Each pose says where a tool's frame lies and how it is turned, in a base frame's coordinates. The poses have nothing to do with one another.
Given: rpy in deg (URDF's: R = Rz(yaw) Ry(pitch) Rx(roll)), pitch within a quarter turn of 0, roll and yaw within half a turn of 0; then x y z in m.
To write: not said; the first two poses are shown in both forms.
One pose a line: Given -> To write
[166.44, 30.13, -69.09, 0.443, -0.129, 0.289] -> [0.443, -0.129, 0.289, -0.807, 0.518, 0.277, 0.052]
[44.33, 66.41, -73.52, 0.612, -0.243, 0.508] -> [0.612, -0.243, 0.508, 0.556, 0.217, -0.629, 0.497]
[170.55, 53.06, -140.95, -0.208, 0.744, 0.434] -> [-0.208, 0.744, 0.434, -0.333, 0.828, 0.218, 0.395]
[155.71, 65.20, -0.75, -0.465, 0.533, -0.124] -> [-0.465, 0.533, -0.124, 0.824, 0.108, -0.528, 0.174]
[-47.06, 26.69, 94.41, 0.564, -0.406, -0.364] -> [0.564, -0.406, -0.364, -0.419, -0.141, 0.717, 0.538]
